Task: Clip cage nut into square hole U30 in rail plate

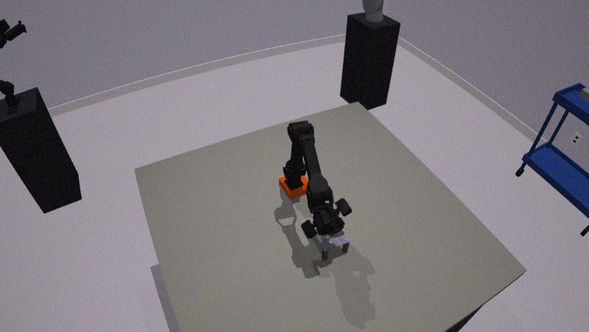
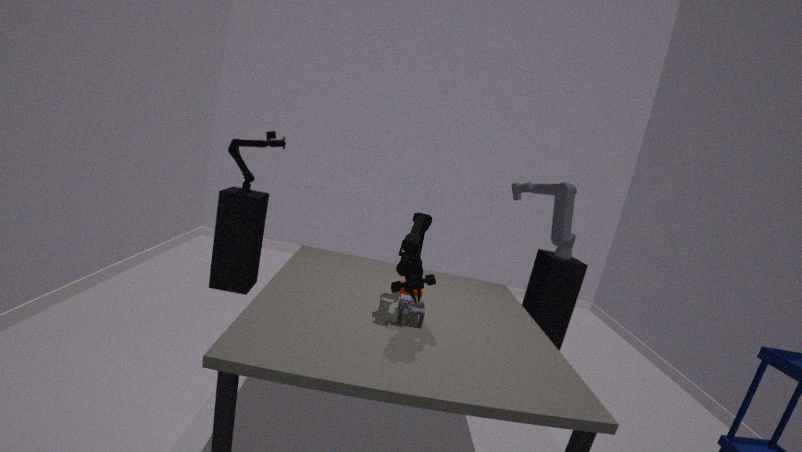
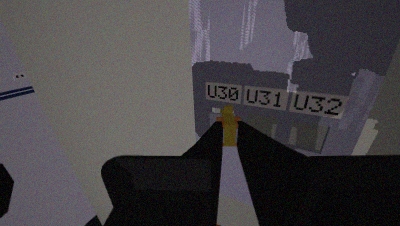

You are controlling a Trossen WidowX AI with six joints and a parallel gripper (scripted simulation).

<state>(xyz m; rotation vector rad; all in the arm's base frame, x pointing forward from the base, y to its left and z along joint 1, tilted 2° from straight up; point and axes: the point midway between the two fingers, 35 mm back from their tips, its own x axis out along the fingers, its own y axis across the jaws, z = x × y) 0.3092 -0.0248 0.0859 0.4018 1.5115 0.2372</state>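
The cage nut is 10 mm below my gripper tip.
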